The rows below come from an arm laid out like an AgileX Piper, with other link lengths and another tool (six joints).
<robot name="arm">
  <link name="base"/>
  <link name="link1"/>
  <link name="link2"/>
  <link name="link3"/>
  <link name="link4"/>
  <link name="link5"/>
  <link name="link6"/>
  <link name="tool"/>
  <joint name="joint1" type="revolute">
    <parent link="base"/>
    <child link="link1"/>
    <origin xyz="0 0 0.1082" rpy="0 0 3.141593"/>
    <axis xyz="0 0 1"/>
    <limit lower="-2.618" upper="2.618"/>
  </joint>
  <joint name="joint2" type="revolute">
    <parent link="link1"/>
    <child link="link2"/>
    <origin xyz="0 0 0" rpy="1.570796 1.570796 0"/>
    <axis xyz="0 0 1"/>
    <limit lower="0" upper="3.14"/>
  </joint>
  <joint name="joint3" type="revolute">
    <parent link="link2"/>
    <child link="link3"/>
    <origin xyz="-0.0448 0.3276 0" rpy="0 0 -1.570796"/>
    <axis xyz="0 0 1"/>
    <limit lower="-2.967" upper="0"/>
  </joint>
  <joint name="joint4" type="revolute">
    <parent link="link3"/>
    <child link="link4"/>
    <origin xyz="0.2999 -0.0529 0" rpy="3.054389 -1.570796 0"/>
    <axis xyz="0 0 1"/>
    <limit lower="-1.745" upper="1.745"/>
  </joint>
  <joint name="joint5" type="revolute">
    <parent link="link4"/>
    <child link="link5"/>
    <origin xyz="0 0 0" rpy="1.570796 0 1.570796"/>
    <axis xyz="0 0 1"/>
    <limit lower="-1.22" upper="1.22"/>
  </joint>
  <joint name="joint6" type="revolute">
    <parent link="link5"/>
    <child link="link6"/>
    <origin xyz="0 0.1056 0" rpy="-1.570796 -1.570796 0"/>
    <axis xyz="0 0 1"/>
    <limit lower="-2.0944" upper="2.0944"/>
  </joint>
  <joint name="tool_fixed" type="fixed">
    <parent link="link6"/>
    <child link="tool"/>
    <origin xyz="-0.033 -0.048 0.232" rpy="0 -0.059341 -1.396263"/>
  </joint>
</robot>
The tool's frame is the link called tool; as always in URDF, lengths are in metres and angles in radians.
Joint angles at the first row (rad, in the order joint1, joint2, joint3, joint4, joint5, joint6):
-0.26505 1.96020 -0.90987 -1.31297 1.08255 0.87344
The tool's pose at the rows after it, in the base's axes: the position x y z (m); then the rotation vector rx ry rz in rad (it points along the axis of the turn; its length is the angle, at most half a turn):
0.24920 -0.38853 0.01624 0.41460 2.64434 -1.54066
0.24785 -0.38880 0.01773 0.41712 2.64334 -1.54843
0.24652 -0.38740 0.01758 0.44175 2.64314 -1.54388
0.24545 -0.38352 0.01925 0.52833 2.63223 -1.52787
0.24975 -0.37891 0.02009 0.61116 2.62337 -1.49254
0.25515 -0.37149 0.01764 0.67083 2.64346 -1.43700
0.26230 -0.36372 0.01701 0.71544 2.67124 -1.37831
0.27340 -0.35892 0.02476 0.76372 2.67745 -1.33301
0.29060 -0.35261 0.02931 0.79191 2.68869 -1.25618
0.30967 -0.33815 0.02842 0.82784 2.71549 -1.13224
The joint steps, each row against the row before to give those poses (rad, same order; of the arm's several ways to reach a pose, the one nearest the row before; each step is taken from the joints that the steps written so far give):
0.00153 0.00001 -0.00001 0.00000 0.00410 0.00001
-0.00001 -0.00002 0.00001 0.00000 0.00591 -0.00001
0.00000 -0.00001 -0.00760 0.01427 0.00424 0.00001
-0.00002 0.00001 -0.03486 0.04632 0.01672 0.00000
0.00001 0.00001 -0.04750 0.05438 0.01018 -0.01301
0.00002 -0.00002 -0.04967 0.07064 0.00376 -0.04374
-0.00001 0.00001 -0.05497 0.07354 0.00909 -0.05903
0.00001 0.00002 -0.07253 0.06294 0.02667 -0.05570
-0.00003 -0.00002 -0.07553 0.06911 0.01035 -0.06488
0.00001 0.00001 -0.08076 0.10328 0.00748 -0.07655

